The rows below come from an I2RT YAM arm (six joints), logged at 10 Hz.
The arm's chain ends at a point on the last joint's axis. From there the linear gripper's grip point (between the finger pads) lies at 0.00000 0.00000 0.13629 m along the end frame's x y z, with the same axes.
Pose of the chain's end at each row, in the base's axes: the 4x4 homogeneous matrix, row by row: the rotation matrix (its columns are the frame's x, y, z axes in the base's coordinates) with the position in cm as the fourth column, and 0 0 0 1 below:
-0.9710 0.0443 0.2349 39.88; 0.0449 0.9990 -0.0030 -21.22; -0.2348 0.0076 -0.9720 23.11; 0 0 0 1
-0.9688 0.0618 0.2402 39.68; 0.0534 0.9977 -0.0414 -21.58; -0.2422 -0.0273 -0.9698 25.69; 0 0 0 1
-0.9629 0.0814 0.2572 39.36; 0.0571 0.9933 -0.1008 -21.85; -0.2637 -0.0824 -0.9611 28.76; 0 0 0 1
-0.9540 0.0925 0.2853 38.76; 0.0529 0.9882 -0.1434 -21.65; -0.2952 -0.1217 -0.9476 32.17; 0 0 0 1
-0.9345 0.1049 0.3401 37.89; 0.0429 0.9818 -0.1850 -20.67; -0.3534 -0.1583 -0.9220 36.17; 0 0 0 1
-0.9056 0.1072 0.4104 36.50; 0.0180 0.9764 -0.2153 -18.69; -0.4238 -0.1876 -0.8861 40.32; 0 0 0 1
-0.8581 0.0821 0.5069 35.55; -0.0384 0.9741 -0.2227 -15.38; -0.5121 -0.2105 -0.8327 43.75; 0 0 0 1
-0.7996 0.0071 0.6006 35.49; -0.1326 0.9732 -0.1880 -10.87; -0.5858 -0.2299 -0.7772 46.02; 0 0 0 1
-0.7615 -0.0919 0.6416 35.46; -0.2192 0.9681 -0.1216 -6.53; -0.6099 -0.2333 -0.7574 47.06; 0 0 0 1
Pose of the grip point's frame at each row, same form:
-0.9710 0.0443 0.2349 43.08; 0.0449 0.9990 -0.0030 -21.26; -0.2348 0.0076 -0.9720 9.86; 0 0 0 1
-0.9688 0.0618 0.2402 42.95; 0.0534 0.9977 -0.0414 -22.14; -0.2422 -0.0273 -0.9698 12.47; 0 0 0 1
-0.9629 0.0814 0.2572 42.87; 0.0571 0.9933 -0.1008 -23.22; -0.2637 -0.0824 -0.9611 15.66; 0 0 0 1
-0.9540 0.0925 0.2853 42.65; 0.0529 0.9882 -0.1434 -23.60; -0.2952 -0.1217 -0.9476 19.26; 0 0 0 1
-0.9345 0.1049 0.3401 42.53; 0.0429 0.9818 -0.1850 -23.19; -0.3534 -0.1583 -0.9220 23.60; 0 0 0 1
-0.9056 0.1072 0.4104 42.09; 0.0180 0.9764 -0.2153 -21.62; -0.4238 -0.1876 -0.8861 28.24; 0 0 0 1
-0.8581 0.0821 0.5069 42.46; -0.0384 0.9741 -0.2227 -18.42; -0.5121 -0.2105 -0.8327 32.40; 0 0 0 1
-0.7996 0.0071 0.6006 43.68; -0.1326 0.9732 -0.1880 -13.43; -0.5858 -0.2299 -0.7772 35.43; 0 0 0 1
-0.7615 -0.0919 0.6416 44.20; -0.2192 0.9681 -0.1216 -8.19; -0.6099 -0.2333 -0.7574 36.74; 0 0 0 1

